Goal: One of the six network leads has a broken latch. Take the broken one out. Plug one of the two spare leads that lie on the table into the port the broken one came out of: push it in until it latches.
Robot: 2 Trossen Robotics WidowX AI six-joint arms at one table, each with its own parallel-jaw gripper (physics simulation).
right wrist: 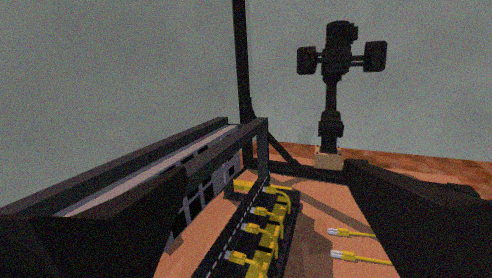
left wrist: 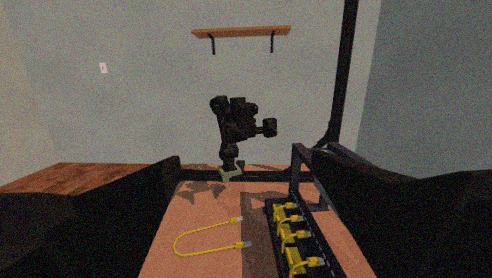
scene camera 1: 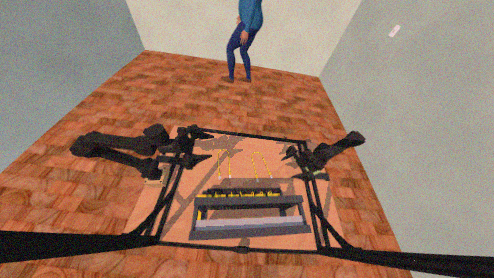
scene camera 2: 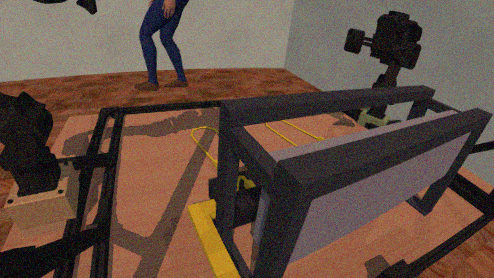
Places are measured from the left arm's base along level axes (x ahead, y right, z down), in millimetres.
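Pixels of known places: left gripper, fingertip midpoint: (right wrist: 342, 53) (left wrist: 247, 159) (scene camera 1: 213, 145); right gripper, fingertip midpoint: (right wrist: 264, 170) (left wrist: 262, 135) (scene camera 1: 286, 168) (scene camera 2: 372, 46); left arm's base, origin of the base link: (right wrist: 328, 150) (scene camera 1: 155, 174) (scene camera 2: 40, 181); right arm's base, origin of the base link: (left wrist: 229, 168) (scene camera 1: 311, 167) (scene camera 2: 376, 114).
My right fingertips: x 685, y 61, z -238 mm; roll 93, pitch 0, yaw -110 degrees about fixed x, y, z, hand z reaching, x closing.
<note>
Ahead of a thing's pixels: the offset from my right fingertips to its top centre. "spot": to the spot under its first point.
Two yellow spare leads lie in loops on the table: the left one (scene camera 1: 219, 162) (scene camera 2: 202, 128) and the right one @[spot: dx -86, dy -181, dz +309 mm] (scene camera 1: 254, 162). One looped lead @[spot: dx -60, dy -268, dz +313 mm] (left wrist: 175, 245) shows in the left wrist view. Yellow network leads sit in a row along the black port strip; several plugs show, such as one @[spot: dx -125, dy +83, dz +225 mm] (left wrist: 301, 234) in the left wrist view and one @[spot: dx -239, dy +85, dz +227 mm] (right wrist: 259, 212) in the right wrist view. Which latch is broken cannot be told. My left gripper (scene camera 1: 203, 147) (right wrist: 342, 53) is open and empty, above the table's left side. My right gripper (scene camera 1: 295, 165) is open and empty, at the right side.
A dark grey frame @[dx -166, dy +135, dz +54 mm] (scene camera 1: 250, 201) (scene camera 2: 330, 103) (right wrist: 262, 150) with a pale panel stands beside the port strip. A yellow bar @[spot: dx -415, dy +151, dz +276 mm] (scene camera 1: 199, 215) (scene camera 2: 212, 240) is at its left end. Black rails edge the table. A person (scene camera 1: 242, 47) (scene camera 2: 170, 42) stands beyond the table.
</note>
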